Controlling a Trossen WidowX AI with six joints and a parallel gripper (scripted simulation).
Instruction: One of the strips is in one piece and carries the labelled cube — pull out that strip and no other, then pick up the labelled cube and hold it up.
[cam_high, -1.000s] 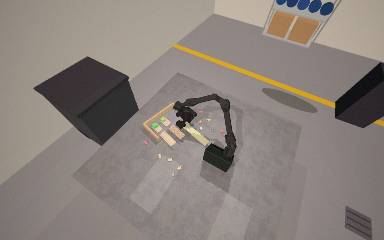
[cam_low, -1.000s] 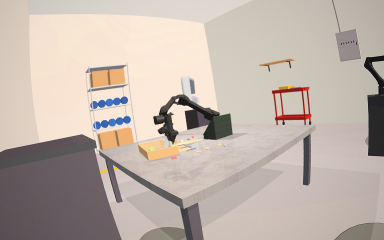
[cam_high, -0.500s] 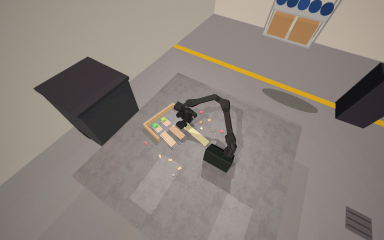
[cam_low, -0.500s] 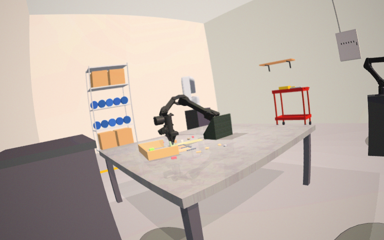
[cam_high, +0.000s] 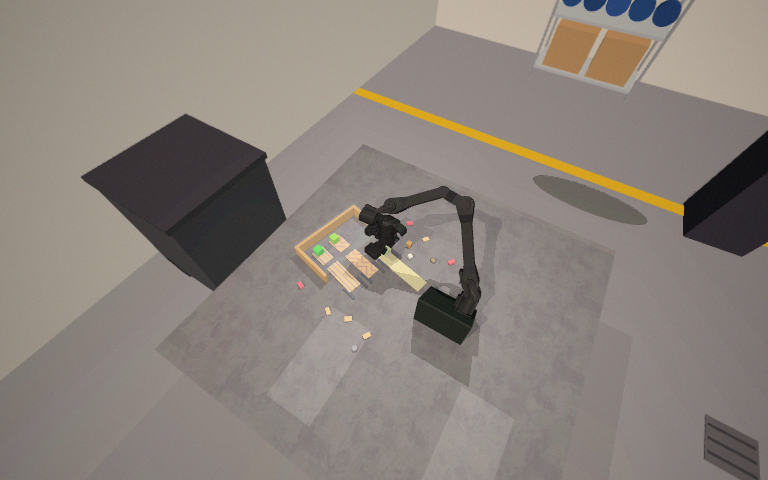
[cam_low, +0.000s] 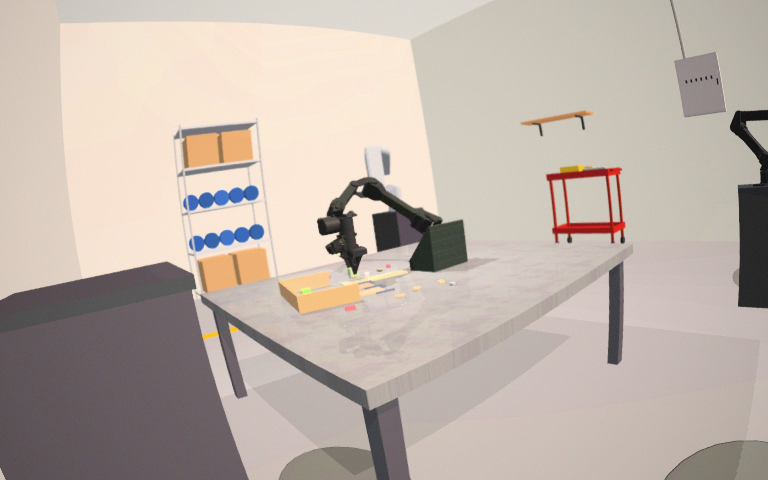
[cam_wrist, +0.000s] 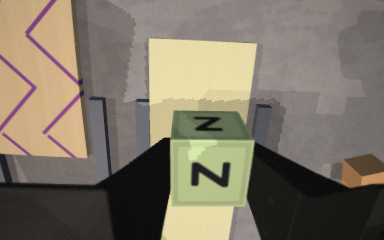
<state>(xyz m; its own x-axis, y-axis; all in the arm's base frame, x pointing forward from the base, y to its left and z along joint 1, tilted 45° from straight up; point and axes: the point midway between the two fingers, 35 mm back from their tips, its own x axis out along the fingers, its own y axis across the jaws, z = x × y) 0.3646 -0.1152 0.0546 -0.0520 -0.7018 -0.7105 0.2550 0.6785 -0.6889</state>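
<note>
Now: the pale yellow strip 80 mm behind my gripper tip, 30 mm below it and 20 mm to the left of it. Also, from my gripper tip: light green labelled cube: 10 mm above.
</note>
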